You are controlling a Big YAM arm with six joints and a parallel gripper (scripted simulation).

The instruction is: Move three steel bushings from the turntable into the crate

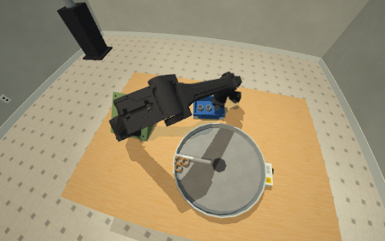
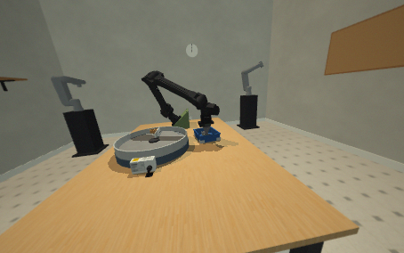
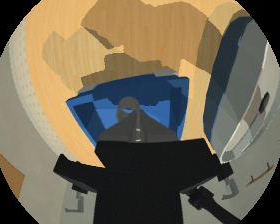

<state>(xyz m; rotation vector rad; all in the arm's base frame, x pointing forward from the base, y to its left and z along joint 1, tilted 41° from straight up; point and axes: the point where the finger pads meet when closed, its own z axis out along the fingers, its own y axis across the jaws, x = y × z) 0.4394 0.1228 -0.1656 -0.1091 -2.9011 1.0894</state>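
Right now my hand is 50 mm past the blue crate, 20 mm above it and 10 mm to the right of it. From my hand the other things lie so: grey turntable 340 mm to the right, 30 mm ahead, 10 mm above.
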